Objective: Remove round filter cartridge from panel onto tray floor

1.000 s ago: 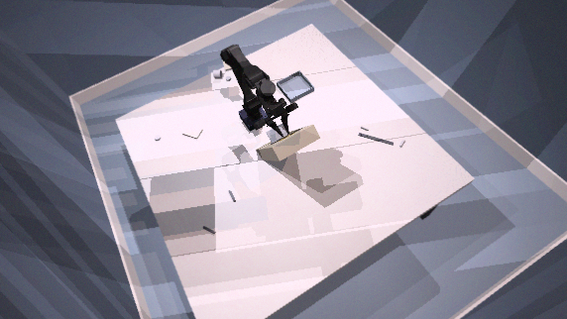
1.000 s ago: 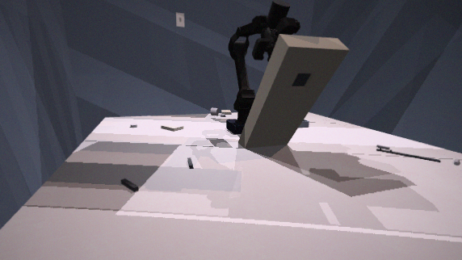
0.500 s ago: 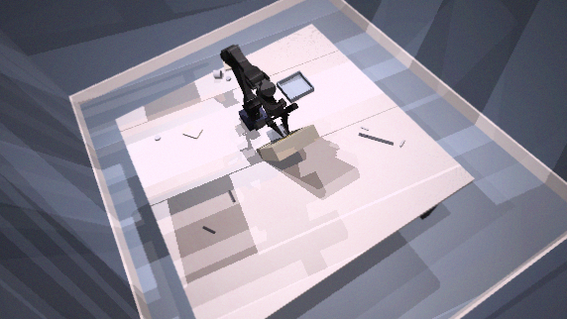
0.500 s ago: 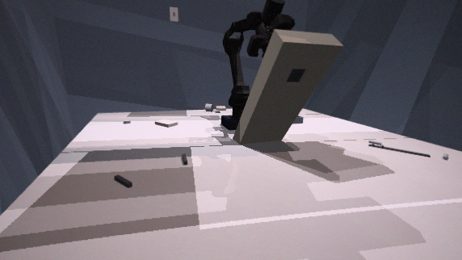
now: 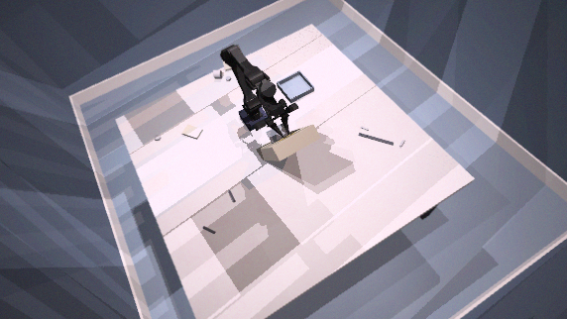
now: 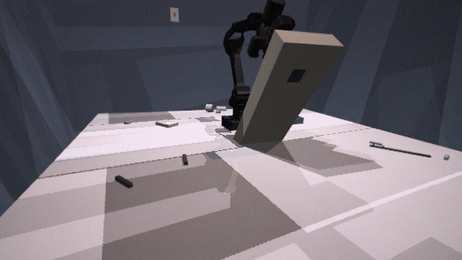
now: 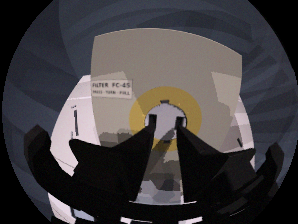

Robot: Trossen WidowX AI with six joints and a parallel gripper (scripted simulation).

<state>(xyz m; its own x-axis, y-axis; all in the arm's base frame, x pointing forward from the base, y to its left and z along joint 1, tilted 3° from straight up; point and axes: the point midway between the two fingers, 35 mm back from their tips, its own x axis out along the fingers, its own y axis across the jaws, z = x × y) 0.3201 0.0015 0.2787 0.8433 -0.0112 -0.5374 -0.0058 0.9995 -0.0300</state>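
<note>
Now: gripper tip 20 mm short of the round filter cartridge and 10 mm above it. Round my gripper tip: square tray 420 mm behind, 290 mm to the left, 280 mm below.
</note>
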